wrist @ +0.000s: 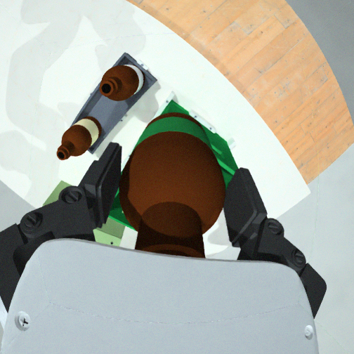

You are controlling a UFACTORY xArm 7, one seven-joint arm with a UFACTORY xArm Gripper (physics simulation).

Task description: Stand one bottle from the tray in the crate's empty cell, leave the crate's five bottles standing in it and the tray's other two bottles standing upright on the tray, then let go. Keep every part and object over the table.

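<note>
My gripper (pixel 176 172) is shut on a brown bottle (pixel 172 175) with a green band, held upright high in the middle of the view. The green crate (pixel 224 152) lies below and behind this bottle; parts of its rim and wall show, and its cells and bottles are hidden. The grey tray (pixel 106 107) is at the upper left. A brown bottle with a white band (pixel 120 82) stands at the tray's far end, and a brown bottle with a cream band (pixel 79 137) stands at its near end.
A light green block or pad (pixel 109 235) shows partly behind the left finger. The white table top (pixel 280 175) ends in a curved edge on the right, with wooden floor (pixel 265 75) and grey floor beyond it.
</note>
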